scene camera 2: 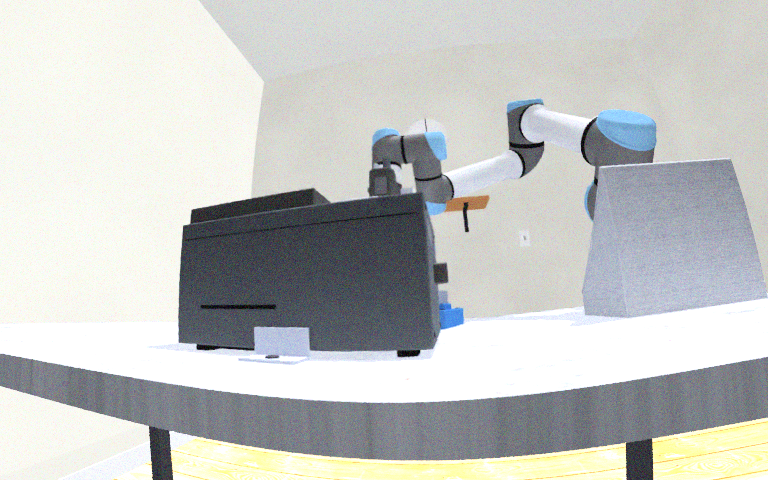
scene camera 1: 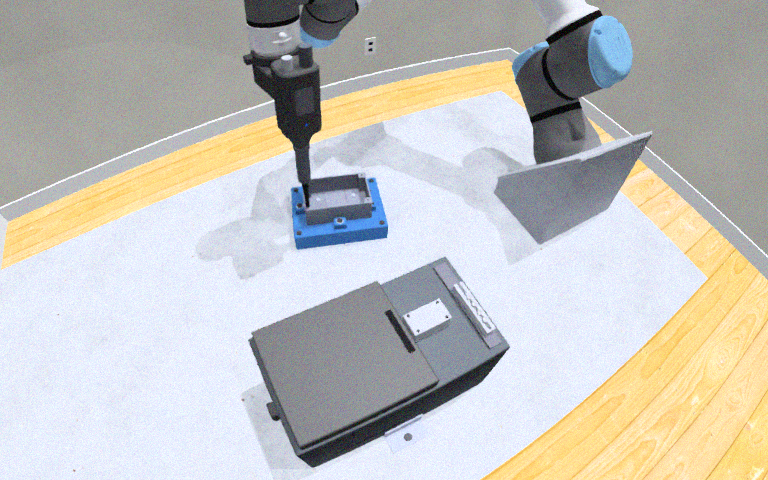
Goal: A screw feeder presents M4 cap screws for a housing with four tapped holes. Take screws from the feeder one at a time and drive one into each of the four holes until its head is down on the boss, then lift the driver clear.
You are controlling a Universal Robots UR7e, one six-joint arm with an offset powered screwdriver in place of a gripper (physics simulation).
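Note:
The grey open-topped housing (scene camera 1: 339, 212) sits in a blue fixture (scene camera 1: 317, 238) (scene camera 2: 451, 318). Bosses with holes show at its right corners. My screwdriver (scene camera 1: 307, 203) points down, its thin dark bit at the housing's front left corner, seemingly touching or just over the boss there. Whether a screw is on the bit, and how far any screw is in, is too small to tell. In scene camera 2 the bit is hidden behind the screw feeder (scene camera 1: 339, 362) (scene camera 2: 311, 277), a large dark box. A white block (scene camera 1: 427, 316) and a white slotted strip (scene camera 1: 474, 307) are on its top.
A grey metal panel (scene camera 1: 572, 195) (scene camera 2: 679, 237) stands upright on the table near the arm's base. A small pale bracket (scene camera 1: 399, 443) (scene camera 2: 281, 341) with a dark spot stands beside the feeder. An orange board (scene camera 2: 475, 202) shows behind the arm.

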